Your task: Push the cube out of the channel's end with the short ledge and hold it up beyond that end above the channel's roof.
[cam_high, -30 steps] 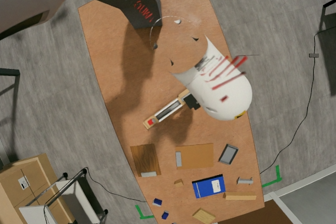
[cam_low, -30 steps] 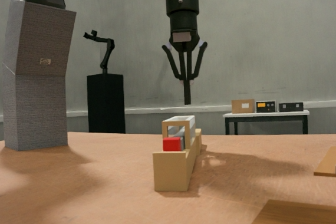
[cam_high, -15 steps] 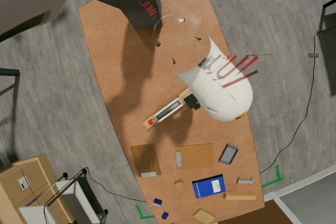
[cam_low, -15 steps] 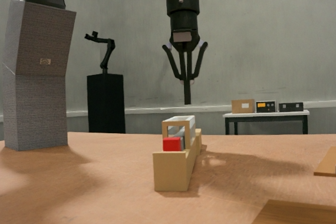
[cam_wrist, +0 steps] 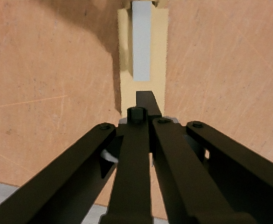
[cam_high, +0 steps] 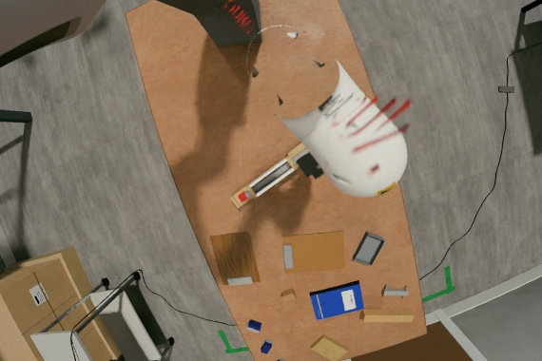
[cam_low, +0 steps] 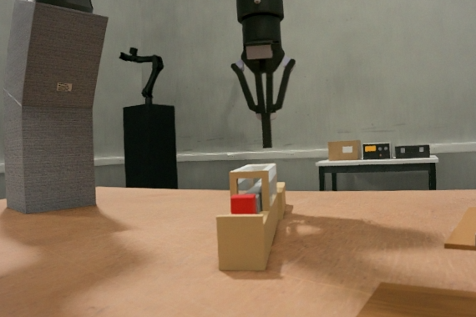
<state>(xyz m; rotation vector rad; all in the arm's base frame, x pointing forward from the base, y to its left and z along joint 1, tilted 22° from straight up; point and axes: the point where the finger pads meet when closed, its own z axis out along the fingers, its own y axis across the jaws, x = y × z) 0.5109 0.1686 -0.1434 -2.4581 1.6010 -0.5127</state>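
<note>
The red cube is 28 cm to the right of my hand, 12 cm ahead of it and 9 cm below it. From my hand the other things lie so: thin grey stick: 10 cm below, 8 cm to the right, 3 cm ahead; then grey bar: 20 cm to the right, 10 cm below, 9 cm ahead; then channel: 17 cm to the right, 10 cm below, 7 cm ahead.
</note>
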